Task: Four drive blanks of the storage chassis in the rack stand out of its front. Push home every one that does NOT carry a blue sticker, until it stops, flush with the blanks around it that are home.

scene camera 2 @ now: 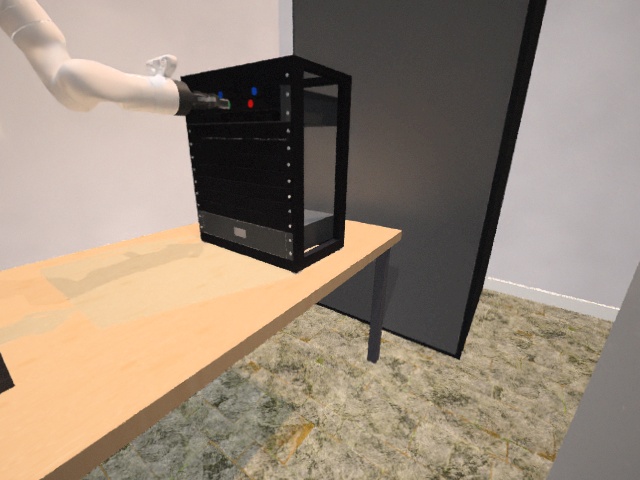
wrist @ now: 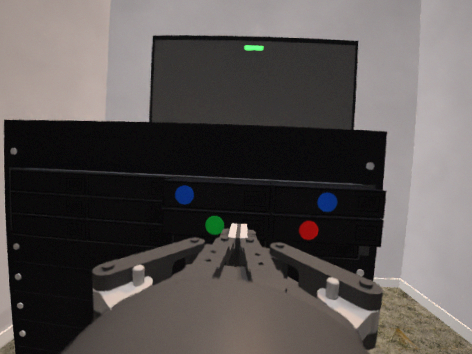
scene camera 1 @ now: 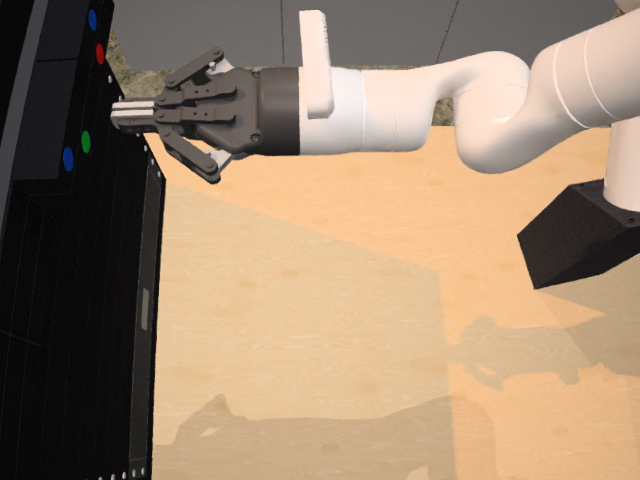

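Note:
The black rack (scene camera 1: pixel 103 310) (scene camera 2: pixel 248 178) (wrist: pixel 200 150) holds the chassis near its top. Four blanks stand out in its right half in the wrist view: an upper blue-sticker blank (scene camera 1: pixel 68 159) (scene camera 2: pixel 220 95) (wrist: pixel 184 195), another upper blue-sticker blank (scene camera 1: pixel 92 19) (scene camera 2: pixel 253 90) (wrist: pixel 327 202), the green-sticker blank (scene camera 1: pixel 85 141) (wrist: pixel 214 225) below the first, and the red-sticker blank (scene camera 1: pixel 99 53) (scene camera 2: pixel 250 103) (wrist: pixel 308 230) below the second. My gripper (scene camera 1: pixel 114 109) (scene camera 2: pixel 226 103) (wrist: pixel 238 234) is shut and empty. Its tips overlap the green-sticker blank right of its sticker in the wrist view; contact cannot be told.
Blanks that are home (wrist: pixel 115 205) lie left of the standing ones in the wrist view. The rack stands on a wooden table (scene camera 1: pixel 310 310) (scene camera 2: pixel 155 310). A tall dark cabinet (scene camera 2: pixel 403 155) (wrist: pixel 225 85) stands behind it. A black arm mount (scene camera 1: pixel 573 237) is at the right in scene camera 1.

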